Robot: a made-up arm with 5 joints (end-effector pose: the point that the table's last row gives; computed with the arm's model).
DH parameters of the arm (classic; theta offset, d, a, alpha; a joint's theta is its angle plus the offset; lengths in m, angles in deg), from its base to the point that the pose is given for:
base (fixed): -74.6 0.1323 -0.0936 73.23
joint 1: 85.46 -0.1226 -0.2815 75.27
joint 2: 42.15 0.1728 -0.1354 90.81
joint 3: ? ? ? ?
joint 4: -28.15 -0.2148 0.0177 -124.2
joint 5: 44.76 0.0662 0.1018 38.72
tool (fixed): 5.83 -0.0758 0 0
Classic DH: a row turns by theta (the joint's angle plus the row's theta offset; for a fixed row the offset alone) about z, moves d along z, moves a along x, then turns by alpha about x.
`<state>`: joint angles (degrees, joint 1 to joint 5).
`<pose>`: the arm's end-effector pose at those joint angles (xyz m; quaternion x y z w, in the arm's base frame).
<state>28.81 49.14 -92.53 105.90 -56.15</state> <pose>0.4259 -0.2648 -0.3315 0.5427 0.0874 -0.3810 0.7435</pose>
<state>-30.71 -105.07 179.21 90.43 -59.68</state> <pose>-0.2766 -0.1866 -0.1177 -0.4356 0.4251 -0.6512 0.4533</pose>
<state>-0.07 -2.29 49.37 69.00 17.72</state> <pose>-0.0942 0.0292 -0.1699 -0.4257 -0.4937 -0.2504 0.7158</pose>
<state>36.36 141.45 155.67 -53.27 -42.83</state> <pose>0.1746 -0.1577 0.1155 0.1602 -0.0696 0.9145 0.3649</pose>
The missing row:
joint 3: -21.85 -0.3619 0.0628 -145.5
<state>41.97 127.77 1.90 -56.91 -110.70</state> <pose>0.2651 -0.1487 -0.0634 -0.7609 0.6246 0.1280 0.1201</pose>
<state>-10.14 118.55 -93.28 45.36 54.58</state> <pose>0.2113 -0.0589 -0.0525 -0.3268 0.1022 -0.9389 0.0339</pose>
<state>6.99 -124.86 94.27 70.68 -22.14</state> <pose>0.1354 -0.1609 -0.0155 -0.5106 0.2234 -0.2091 0.8035</pose>
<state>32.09 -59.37 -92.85 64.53 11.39</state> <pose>-0.1503 -0.2854 -0.2912 0.7345 0.2373 -0.5488 0.3209</pose>
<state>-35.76 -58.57 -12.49 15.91 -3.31</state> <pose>-0.1486 0.3130 -0.1295 -0.3173 -0.0092 0.0718 0.9456</pose>
